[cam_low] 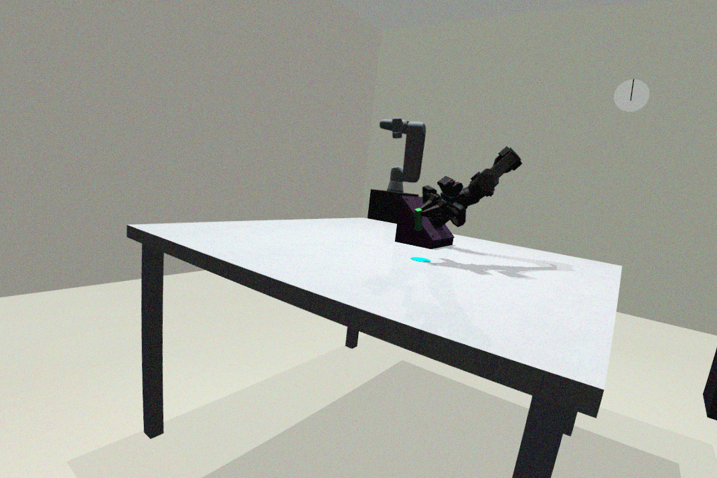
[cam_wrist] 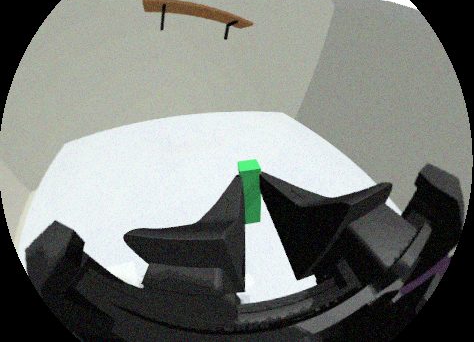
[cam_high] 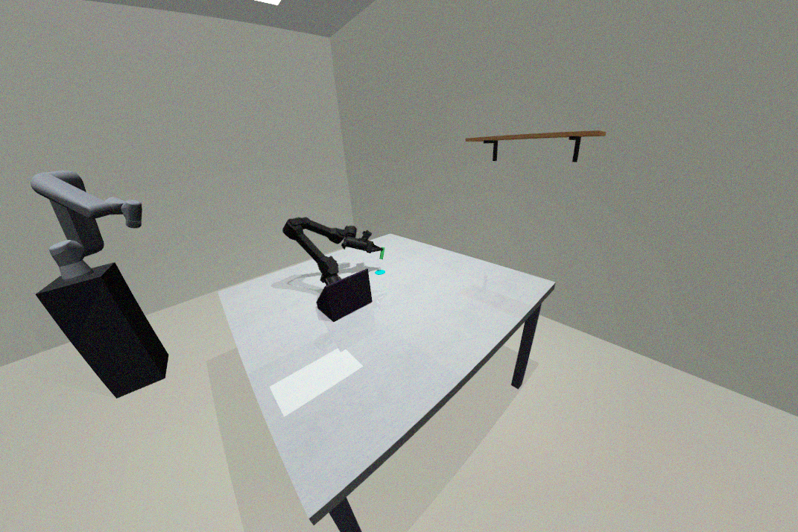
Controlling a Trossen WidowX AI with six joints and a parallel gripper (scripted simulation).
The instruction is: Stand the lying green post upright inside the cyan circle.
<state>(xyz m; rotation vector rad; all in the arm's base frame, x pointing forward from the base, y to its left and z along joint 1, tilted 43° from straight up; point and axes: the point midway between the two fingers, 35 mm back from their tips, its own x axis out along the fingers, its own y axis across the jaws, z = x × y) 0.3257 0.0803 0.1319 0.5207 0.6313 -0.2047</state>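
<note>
The cyan circle is 20 mm behind my gripper tip, 10 mm to the left of it and 140 mm below it. Also, from my gripper tip: green post (10 mm behind, 20 mm below).
</note>
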